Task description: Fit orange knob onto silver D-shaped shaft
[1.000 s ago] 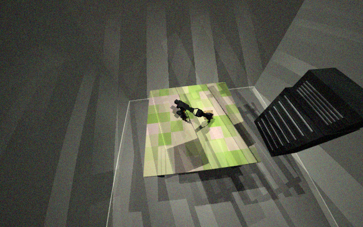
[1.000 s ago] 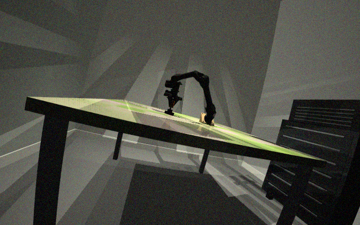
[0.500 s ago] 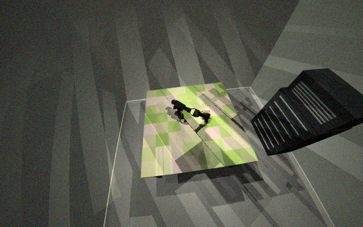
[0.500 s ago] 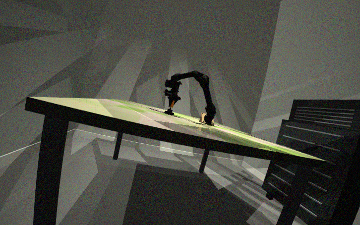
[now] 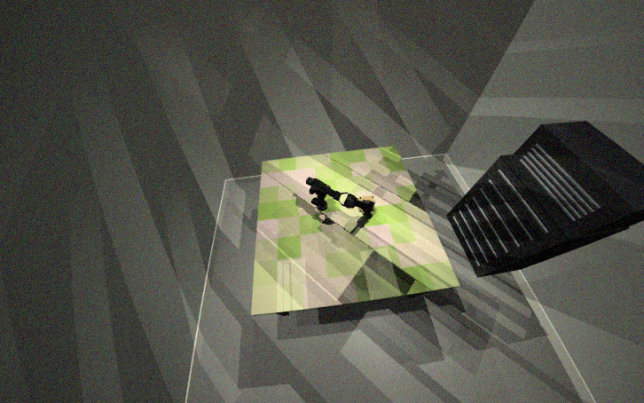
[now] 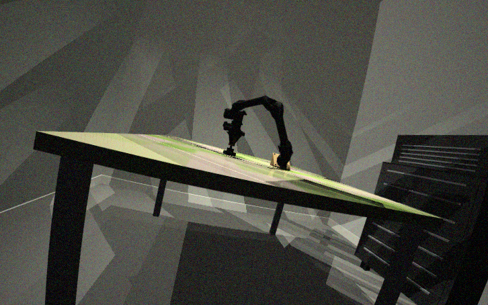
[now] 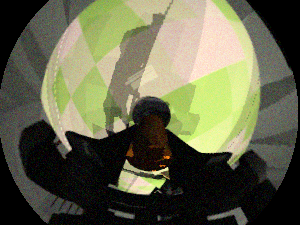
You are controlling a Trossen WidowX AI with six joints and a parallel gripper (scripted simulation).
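My gripper tip is now 3 cm below the orange knob. From my gripper tip the other things lie so: round dark pedestal (4 cm below).
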